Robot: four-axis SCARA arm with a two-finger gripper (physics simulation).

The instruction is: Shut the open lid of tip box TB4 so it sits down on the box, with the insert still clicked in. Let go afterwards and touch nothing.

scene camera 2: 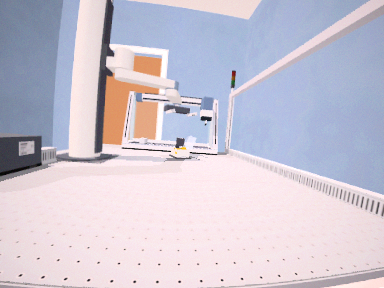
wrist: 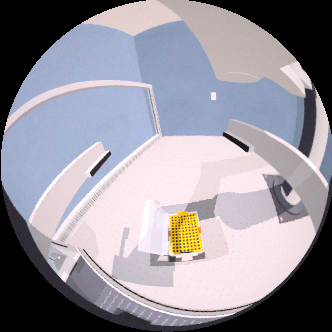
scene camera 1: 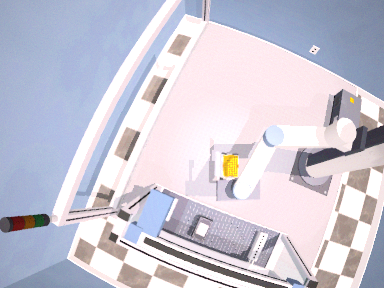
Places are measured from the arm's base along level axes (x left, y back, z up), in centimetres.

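Pixels of known places: gripper, fingertip midpoint: (scene camera 2: 185, 112) (wrist: 163, 133) (scene camera 1: 236, 153); arm's base, link origin: (scene camera 2: 85, 158) (wrist: 288, 195) (scene camera 1: 314, 166).
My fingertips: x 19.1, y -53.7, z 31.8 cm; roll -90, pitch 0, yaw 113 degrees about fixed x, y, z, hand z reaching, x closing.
Note:
Ahead of a thing's pixels: the offset from my fingertips to its top centre. "pt": to the spot under its first point.
Tip box TB4 @(dx +1.9, dy +1.8, dz -24.0 cm) (scene camera 2: 180, 155) stands on the pale perforated table with its yellow insert @(dx +1.9, dy +1.8, dz -23.1 cm) (scene camera 1: 230, 166) (wrist: 185, 233) seated in it, level as far as I can tell. Its clear lid @(pt dx +4.3, dy -5.1, dz -20.1 cm) (scene camera 2: 190, 142) (wrist: 155, 232) stands open, tilted up and outward along the box's left side in the wrist view; in scene camera 1 it is partly hidden and hard to tell from a finger. My gripper (scene camera 2: 181, 112) (wrist: 163, 133) is open and empty, its two fingers wide apart. It hangs well above the box, touching neither box nor lid. The arm hides part of it in scene camera 1.
A framed gantry machine (scene camera 1: 215, 235) (scene camera 2: 129, 122) stands beyond the box, with a small block @(pt dx +37.8, dy +0.5, dz -18.5 cm) (scene camera 1: 202, 228) and a white strip @(pt dx +37.1, dy +32.8, dz -21.1 cm) (scene camera 1: 258, 246) on its deck. A dark grey unit (scene camera 1: 345, 107) (scene camera 2: 20, 152) stands near the arm's column (scene camera 2: 86, 80). A slotted rail @(pt dx -49.0, dy -46.8, dz -26.9 cm) (scene camera 2: 300, 174) runs along one table edge.

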